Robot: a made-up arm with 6 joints. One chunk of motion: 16 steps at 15 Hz.
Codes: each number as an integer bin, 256 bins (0 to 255) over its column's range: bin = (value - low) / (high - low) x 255, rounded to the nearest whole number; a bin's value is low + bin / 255 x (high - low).
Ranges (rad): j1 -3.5..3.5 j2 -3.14..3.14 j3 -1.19..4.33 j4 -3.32..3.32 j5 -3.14..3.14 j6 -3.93..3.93
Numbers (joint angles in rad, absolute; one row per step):
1: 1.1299 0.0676 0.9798 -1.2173 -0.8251 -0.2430
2: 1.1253 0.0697 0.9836 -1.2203 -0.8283 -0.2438
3: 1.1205 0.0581 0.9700 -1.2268 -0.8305 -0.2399
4: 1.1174 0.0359 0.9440 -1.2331 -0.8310 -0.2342
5: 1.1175 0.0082 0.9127 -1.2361 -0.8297 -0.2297
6: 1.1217 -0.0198 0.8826 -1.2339 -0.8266 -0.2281
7: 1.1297 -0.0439 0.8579 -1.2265 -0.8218 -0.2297
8: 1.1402 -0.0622 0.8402 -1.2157 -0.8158 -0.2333
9: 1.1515 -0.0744 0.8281 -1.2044 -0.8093 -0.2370
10: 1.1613 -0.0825 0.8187 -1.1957 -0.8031 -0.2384
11: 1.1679 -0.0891 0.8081 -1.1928 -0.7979 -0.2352
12: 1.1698 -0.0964 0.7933 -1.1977 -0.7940 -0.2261
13: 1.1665 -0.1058 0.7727 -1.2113 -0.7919 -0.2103
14: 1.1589 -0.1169 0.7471 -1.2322 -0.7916 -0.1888
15: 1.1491 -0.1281 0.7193 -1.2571 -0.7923 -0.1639
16: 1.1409 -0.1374 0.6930 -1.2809 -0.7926 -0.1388
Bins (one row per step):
1: 169 130 100 81 94 120
2: 168 130 100 81 94 120
3: 168 130 100 80 94 120
4: 168 129 99 80 94 120
5: 168 128 97 80 94 120
6: 168 127 96 80 94 120
7: 169 126 95 80 94 120
8: 169 125 94 81 94 120
9: 169 124 93 81 95 120
10: 170 124 93 82 95 120
11: 170 124 92 82 95 120
12: 170 124 92 82 95 120
13: 170 123 91 81 95 121
14: 170 123 89 80 95 121
15: 169 122 88 79 95 122
16: 169 122 87 78 95 123

